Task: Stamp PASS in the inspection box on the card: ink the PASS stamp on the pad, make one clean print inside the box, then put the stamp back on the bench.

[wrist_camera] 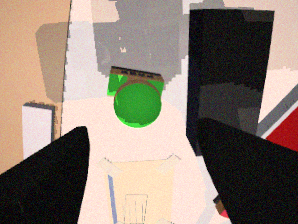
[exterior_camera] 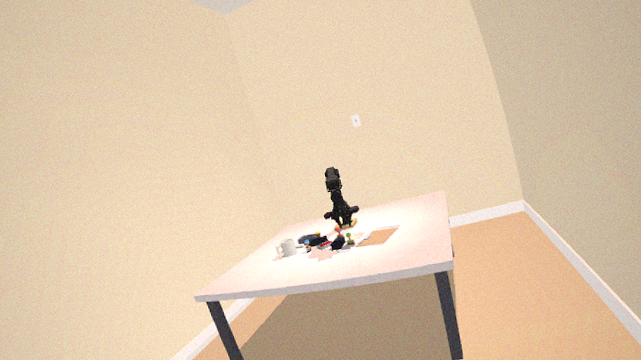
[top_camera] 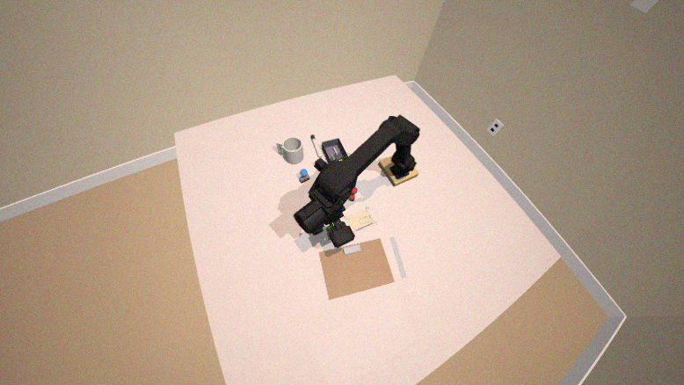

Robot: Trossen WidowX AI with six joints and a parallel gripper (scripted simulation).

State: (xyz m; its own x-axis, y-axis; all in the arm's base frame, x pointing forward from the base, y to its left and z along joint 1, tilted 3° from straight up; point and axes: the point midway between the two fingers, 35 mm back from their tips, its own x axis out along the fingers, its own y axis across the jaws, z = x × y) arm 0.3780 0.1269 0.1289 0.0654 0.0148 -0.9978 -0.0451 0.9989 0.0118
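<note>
Now: gripper tip 4 cm past the red ink pad, 16 cm to the left of it and 9 cm above it. From my gripper tip the other things lie so: black box (7 cm to the right, 8 cm below); cream card (14 cm behind, 10 cm below); red-knobbed stamp (15 cm behind, 11 cm to the right, 8 cm below).
</note>
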